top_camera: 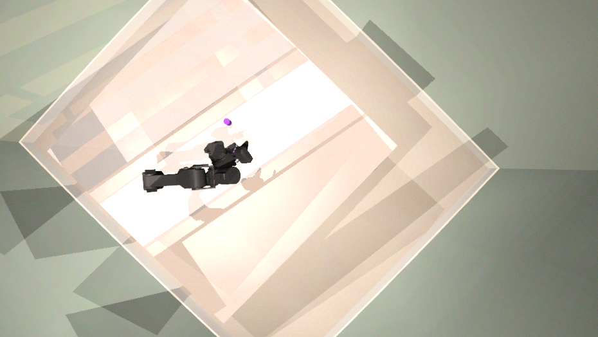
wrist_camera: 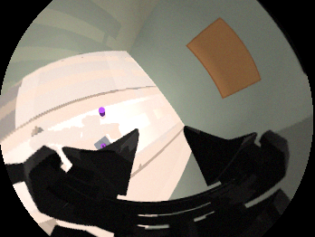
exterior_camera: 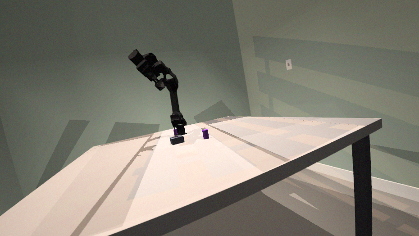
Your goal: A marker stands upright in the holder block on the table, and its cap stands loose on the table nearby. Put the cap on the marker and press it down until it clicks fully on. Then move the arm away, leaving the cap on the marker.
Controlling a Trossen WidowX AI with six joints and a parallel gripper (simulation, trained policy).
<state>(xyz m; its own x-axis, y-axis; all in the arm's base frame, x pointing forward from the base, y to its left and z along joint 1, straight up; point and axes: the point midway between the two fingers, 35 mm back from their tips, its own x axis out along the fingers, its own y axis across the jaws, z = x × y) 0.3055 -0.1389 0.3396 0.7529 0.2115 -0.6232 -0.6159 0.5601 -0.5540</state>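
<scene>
Now: the purple cap 29 cm below my gripper tip and 18 cm to the left of it. The rest, counted from my gripper tip: purple marker (25 cm below, 9 cm behind, 4 cm to the left); then dark holder block (30 cm below, 9 cm behind, 4 cm to the left).
</scene>
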